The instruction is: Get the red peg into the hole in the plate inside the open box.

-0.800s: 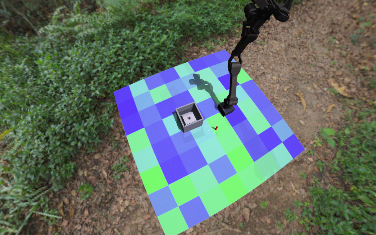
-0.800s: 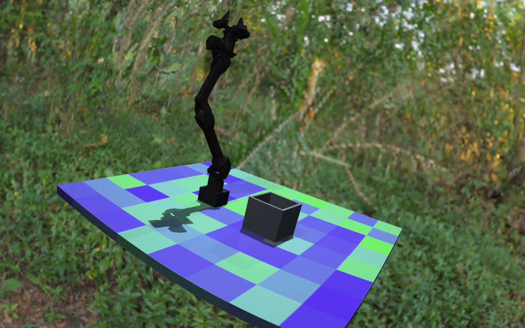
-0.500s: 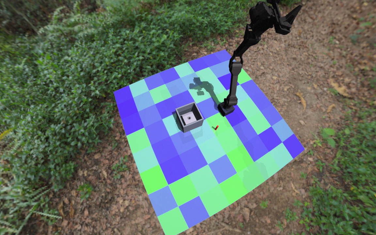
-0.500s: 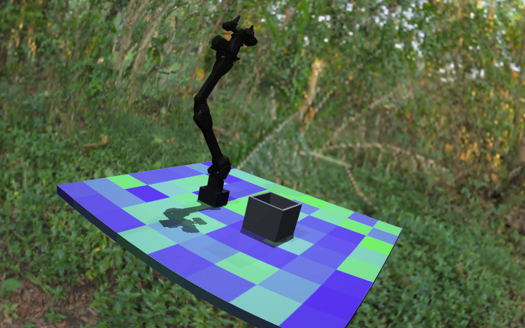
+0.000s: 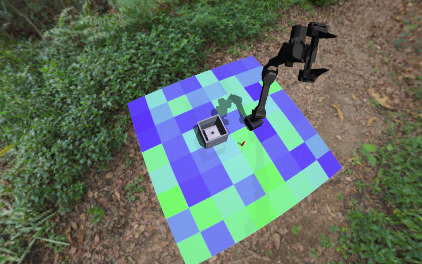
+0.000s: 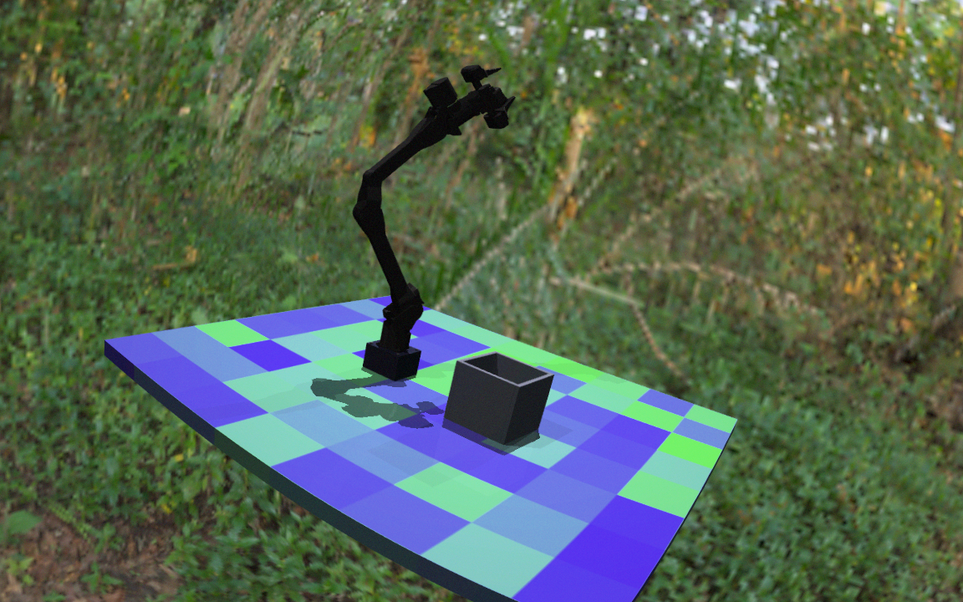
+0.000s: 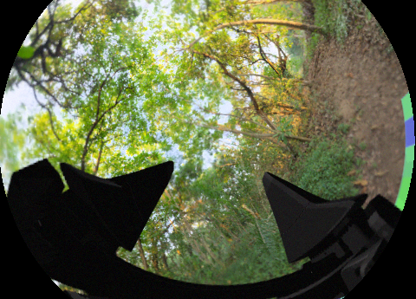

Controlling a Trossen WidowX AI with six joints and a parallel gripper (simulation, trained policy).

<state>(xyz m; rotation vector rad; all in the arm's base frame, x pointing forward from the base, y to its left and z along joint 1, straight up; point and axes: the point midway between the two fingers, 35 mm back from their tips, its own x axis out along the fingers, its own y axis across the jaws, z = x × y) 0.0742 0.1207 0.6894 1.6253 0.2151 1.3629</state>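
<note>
Now: gripper tip 10 cm short of the red peg, 5 cm to the left of it and 74 cm above it. From my gripper tip the other things lie so: light plate: 24 cm ahead, 24 cm to the right, 73 cm below.
</note>
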